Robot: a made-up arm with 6 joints. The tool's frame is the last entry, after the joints.
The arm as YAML. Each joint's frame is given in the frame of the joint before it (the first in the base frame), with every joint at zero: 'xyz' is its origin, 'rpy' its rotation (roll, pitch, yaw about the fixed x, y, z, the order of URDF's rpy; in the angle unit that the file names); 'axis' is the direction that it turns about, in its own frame. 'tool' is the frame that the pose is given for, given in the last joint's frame.
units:
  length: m
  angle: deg
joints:
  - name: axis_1
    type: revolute
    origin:
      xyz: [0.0, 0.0, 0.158]
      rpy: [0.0, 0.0, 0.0]
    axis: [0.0, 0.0, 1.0]
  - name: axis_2
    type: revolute
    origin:
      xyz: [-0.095, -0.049, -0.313]
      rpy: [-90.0, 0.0, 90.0]
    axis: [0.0, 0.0, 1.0]
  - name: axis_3
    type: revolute
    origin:
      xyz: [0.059, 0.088, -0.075]
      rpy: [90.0, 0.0, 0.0]
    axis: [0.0, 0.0, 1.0]
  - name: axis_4
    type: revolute
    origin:
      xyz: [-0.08, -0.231, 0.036]
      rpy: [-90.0, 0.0, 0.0]
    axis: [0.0, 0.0, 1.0]
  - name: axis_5
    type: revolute
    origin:
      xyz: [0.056, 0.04, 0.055]
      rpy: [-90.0, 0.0, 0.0]
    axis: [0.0, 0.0, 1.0]
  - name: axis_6
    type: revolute
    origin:
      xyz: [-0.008, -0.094, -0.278]
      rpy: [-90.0, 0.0, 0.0]
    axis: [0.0, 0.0, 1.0]
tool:
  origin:
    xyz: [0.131, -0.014, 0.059]
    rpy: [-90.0, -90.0, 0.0]
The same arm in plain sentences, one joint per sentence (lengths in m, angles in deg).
The arm has six revolute joints in a row. What follows holds with every joint at zero, and every direction is one of the base frame's.
The first joint lies 0.158 m along +z from the base frame's origin and turns about +z.
The second joint lies 0.095 m along -x and 0.049 m along -y and 0.313 m along -z from the first joint and turns about -x.
The third joint lies 0.075 m along +x and 0.059 m along +y and 0.088 m along -z from the second joint and turns about +z.
The fourth joint lies 0.231 m along +x and 0.08 m along -y and 0.036 m along +z from the third joint and turns about -x.
The fifth joint lies 0.055 m along -x and 0.056 m along +y and 0.04 m along -z from the fourth joint and turns about -z.
The sixth joint lies 0.094 m along -x and 0.008 m along -y and 0.278 m along +z from the fifth joint and turns about +x.
The tool frame, which is the frame that the pose is given for, lies 0.059 m along +x and 0.131 m along +y and 0.014 m along -z from the sixth joint; its axes are parallel to the base frame's.

